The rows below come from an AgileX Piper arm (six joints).
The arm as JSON. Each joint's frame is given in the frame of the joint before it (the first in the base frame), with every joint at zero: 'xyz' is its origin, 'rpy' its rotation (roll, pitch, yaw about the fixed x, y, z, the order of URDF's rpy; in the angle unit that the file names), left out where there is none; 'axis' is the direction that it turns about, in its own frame. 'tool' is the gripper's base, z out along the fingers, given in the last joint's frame.
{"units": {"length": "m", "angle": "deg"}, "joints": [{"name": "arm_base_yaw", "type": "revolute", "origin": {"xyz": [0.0, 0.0, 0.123]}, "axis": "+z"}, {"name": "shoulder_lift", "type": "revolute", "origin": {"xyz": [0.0, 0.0, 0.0], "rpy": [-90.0, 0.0, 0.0]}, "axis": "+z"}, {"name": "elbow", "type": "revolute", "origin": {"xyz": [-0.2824, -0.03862, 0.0]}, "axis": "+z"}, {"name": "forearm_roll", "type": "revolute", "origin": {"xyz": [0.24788, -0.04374, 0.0], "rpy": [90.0, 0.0, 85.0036]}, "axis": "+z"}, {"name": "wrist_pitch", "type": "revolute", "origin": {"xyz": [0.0, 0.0, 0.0], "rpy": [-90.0, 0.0, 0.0]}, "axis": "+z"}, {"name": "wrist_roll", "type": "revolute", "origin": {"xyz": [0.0, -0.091, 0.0], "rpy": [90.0, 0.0, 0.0]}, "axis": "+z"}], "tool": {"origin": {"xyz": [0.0, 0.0, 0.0]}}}
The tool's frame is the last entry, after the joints.
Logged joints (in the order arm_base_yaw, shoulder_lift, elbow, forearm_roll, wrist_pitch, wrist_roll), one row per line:
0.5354, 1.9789, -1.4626, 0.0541, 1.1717, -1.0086
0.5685, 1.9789, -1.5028, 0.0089, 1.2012, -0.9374
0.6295, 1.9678, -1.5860, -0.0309, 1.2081, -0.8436
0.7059, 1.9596, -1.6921, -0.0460, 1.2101, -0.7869
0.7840, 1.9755, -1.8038, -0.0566, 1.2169, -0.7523
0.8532, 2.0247, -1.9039, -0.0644, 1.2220, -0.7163
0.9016, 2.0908, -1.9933, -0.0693, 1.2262, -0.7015
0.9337, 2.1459, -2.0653, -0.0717, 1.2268, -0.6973
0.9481, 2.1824, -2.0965, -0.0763, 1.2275, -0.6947
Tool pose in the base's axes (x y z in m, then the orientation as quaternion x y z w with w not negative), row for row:
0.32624, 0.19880, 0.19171, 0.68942, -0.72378, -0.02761, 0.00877
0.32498, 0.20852, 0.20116, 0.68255, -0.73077, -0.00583, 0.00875
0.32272, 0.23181, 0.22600, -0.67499, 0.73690, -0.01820, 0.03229
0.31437, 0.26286, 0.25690, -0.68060, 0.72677, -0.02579, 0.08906
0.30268, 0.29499, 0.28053, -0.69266, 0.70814, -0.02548, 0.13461
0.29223, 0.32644, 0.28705, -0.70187, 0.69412, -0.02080, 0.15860
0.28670, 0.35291, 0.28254, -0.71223, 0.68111, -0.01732, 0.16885
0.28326, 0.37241, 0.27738, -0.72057, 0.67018, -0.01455, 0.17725
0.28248, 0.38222, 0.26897, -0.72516, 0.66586, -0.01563, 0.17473
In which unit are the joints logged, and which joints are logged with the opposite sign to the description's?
The joints are logged in radians. Opposite sign: none.
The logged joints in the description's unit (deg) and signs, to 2 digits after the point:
30.68, 113.38, -83.80, 3.10, 67.13, -57.79
32.57, 113.38, -86.10, 0.51, 68.82, -53.71
36.07, 112.75, -90.87, -1.77, 69.22, -48.33
40.45, 112.28, -96.95, -2.64, 69.33, -45.09
44.92, 113.19, -103.35, -3.24, 69.72, -43.10
48.88, 116.01, -109.09, -3.69, 70.02, -41.04
51.66, 119.79, -114.21, -3.97, 70.26, -40.19
53.50, 122.95, -118.33, -4.11, 70.29, -39.95
54.32, 125.04, -120.12, -4.37, 70.33, -39.80

